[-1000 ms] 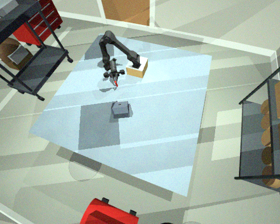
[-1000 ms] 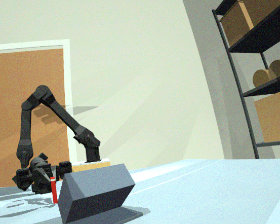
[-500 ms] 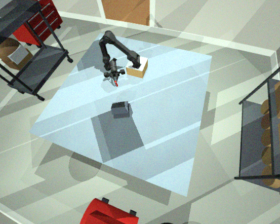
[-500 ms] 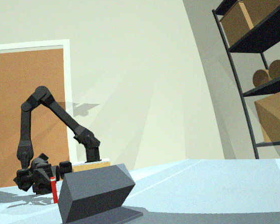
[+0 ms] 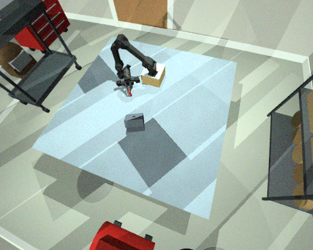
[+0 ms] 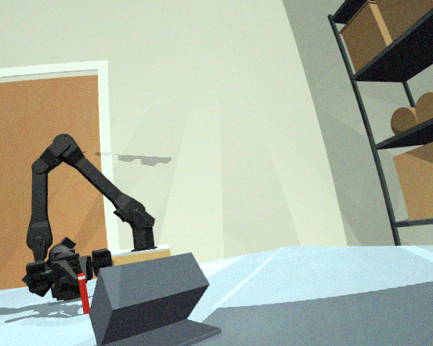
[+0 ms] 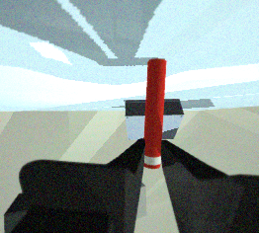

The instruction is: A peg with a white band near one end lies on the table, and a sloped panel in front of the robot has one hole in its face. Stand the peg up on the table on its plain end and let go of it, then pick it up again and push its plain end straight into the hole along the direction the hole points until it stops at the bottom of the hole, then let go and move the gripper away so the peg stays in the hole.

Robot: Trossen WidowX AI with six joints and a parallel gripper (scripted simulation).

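Now: gripper tip 1 cm above the red peg. From my gripper tip the other things lie so: grey sloped panel: 19 cm ahead, 17 cm to the left, 1 cm below.
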